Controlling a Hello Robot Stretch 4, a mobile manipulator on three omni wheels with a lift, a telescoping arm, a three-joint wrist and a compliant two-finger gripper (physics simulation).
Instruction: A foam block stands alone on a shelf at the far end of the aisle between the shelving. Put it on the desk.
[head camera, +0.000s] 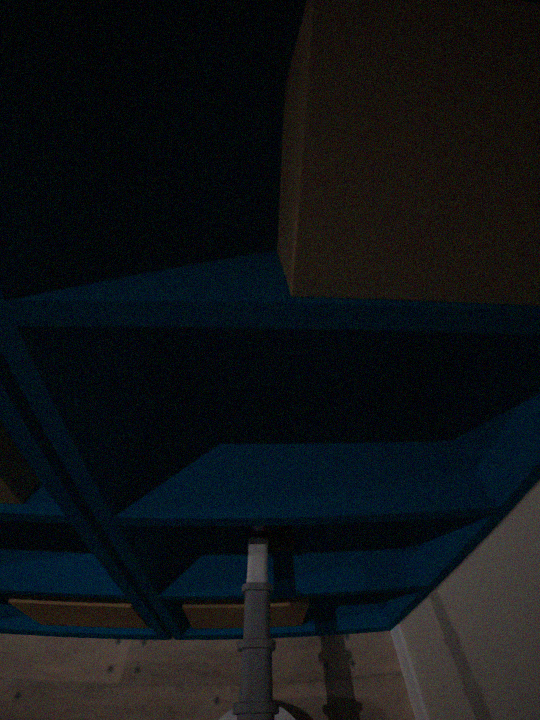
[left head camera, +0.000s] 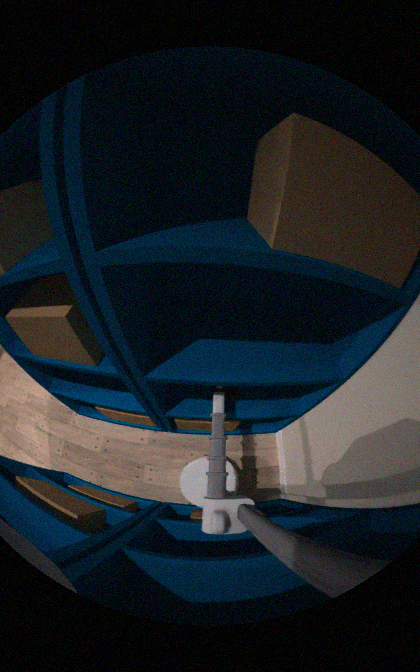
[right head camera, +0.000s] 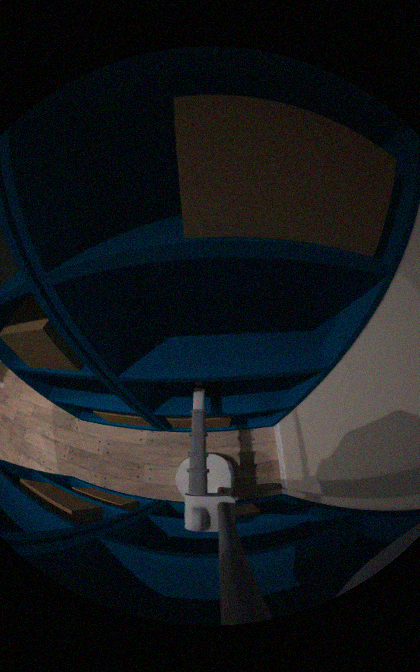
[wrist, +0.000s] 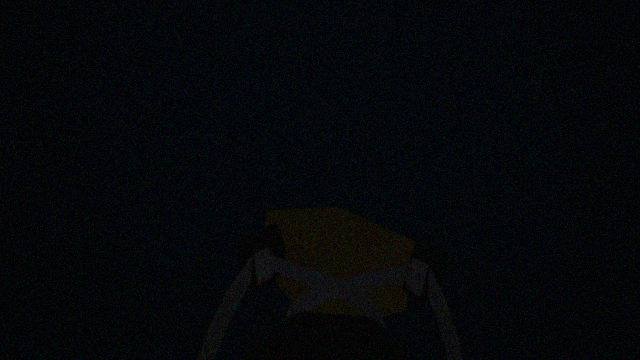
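Frame: origin at the robot's base, x left, y back, z up, level; centimetres.
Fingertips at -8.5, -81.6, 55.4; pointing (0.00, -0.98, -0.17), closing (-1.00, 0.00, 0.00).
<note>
Offsets run from my fingertips to a thing's top centre, as dx, dy, dz. Level surfaces: height alone.
The foam block @[+0.5, +1.7, +2.8] (wrist: 345, 237) is a dim yellow-orange block in the lower middle of the wrist view, which is very dark. My gripper (wrist: 338, 250) has one fingertip against each side of the block and is shut on it. Whether the block rests on a shelf board is too dark to tell. In the head views the block and the gripper are hidden beneath a blue shelf board @[dz +40.9] (head camera: 325, 482) (left head camera: 260, 362) (right head camera: 235, 357), where my extended arm (head camera: 255, 616) (left head camera: 217, 450) (right head camera: 198, 445) runs in. The desk does not show.
Blue shelving stands on both sides of the aisle's wooden floor (left head camera: 125, 460) (right head camera: 120, 457). A large cardboard box @[-16.8, +24.9, +113.6] (head camera: 418, 157) (left head camera: 345, 200) (right head camera: 285, 170) stands on a higher shelf. Another box (left head camera: 50, 332) (right head camera: 37, 347) is to the left. A pale wall (head camera: 499, 610) (left head camera: 370, 400) (right head camera: 360, 390) closes the right side.
</note>
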